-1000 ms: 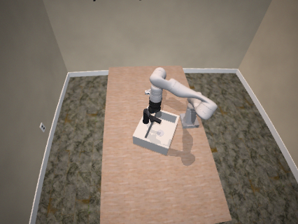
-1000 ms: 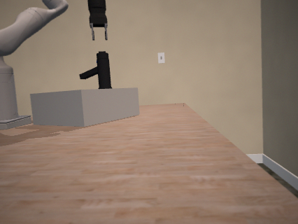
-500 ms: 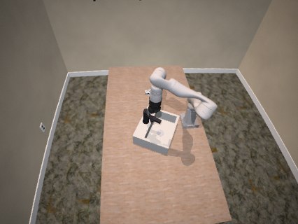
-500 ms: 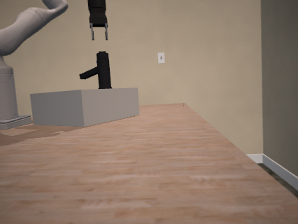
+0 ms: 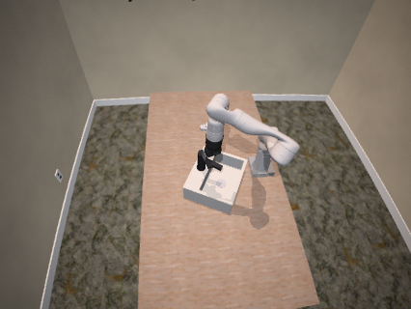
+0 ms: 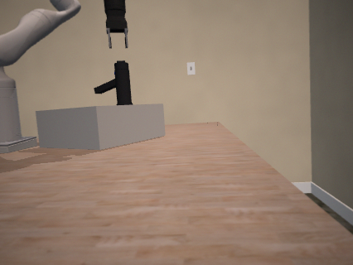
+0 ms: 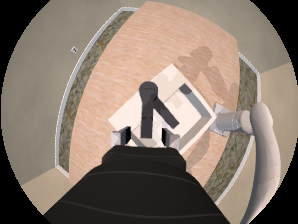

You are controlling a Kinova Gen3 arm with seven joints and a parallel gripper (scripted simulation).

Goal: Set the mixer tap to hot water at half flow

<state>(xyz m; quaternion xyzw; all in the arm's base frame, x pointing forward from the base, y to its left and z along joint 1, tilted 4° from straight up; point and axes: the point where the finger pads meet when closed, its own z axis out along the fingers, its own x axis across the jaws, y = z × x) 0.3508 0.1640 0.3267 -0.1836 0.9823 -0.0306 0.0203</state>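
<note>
Right now the lever is 8 cm below my hand, 3 cm to the right of it and 1 cm ahead of it. Round my hand: white sink block 31 cm below, 8 cm behind, 3 cm to the right; then black mixer tap 13 cm below, 6 cm to the right, 2 cm ahead.
</note>
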